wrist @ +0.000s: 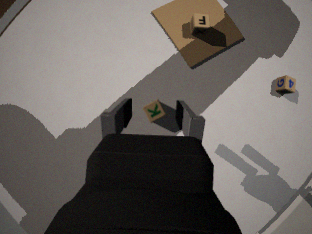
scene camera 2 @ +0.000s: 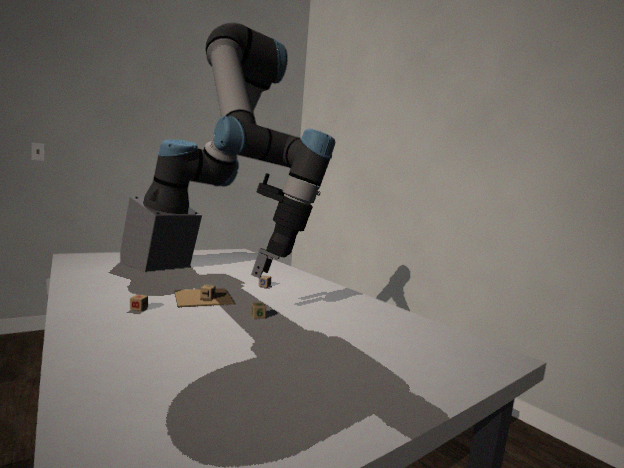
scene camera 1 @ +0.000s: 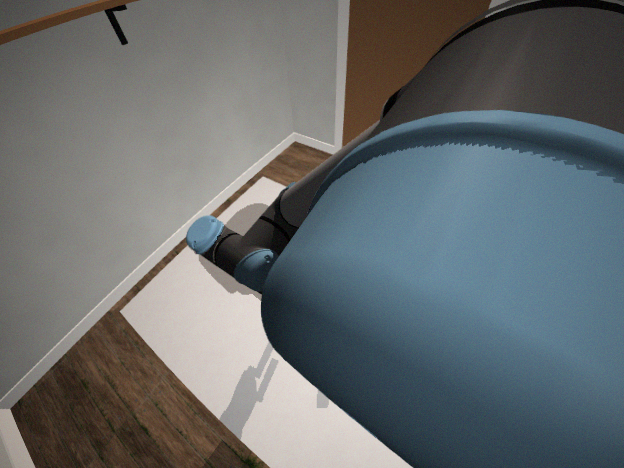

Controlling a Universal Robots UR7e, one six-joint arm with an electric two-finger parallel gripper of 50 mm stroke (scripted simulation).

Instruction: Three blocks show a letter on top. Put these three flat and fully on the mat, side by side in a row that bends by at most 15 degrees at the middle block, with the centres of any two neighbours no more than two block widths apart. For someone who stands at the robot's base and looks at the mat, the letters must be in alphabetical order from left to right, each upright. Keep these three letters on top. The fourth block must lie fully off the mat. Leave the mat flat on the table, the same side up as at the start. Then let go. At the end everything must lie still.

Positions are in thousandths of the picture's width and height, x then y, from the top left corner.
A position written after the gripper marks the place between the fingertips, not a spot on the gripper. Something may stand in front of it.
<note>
In view: the gripper (scene camera 2: 416,584).
The gripper is seen too in the wrist view (wrist: 495,464).
</note>
